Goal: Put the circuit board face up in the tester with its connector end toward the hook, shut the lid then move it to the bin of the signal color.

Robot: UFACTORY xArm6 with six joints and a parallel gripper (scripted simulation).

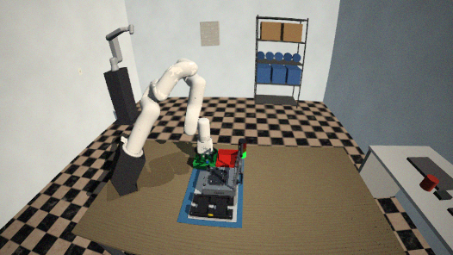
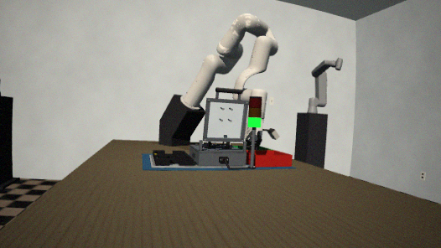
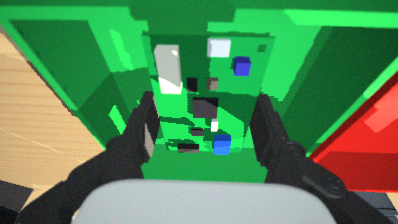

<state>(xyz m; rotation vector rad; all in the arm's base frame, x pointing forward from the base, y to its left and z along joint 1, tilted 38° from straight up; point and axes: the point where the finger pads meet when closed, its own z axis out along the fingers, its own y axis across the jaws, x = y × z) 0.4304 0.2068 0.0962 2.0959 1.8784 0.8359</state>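
The green bin lies 1 cm below my hand. From my hand the other things lie so: green circuit board (1 cm below); black latch hook (14 cm to the right, 6 cm above, 5 cm ahead); red bin (15 cm ahead, 1 cm below).
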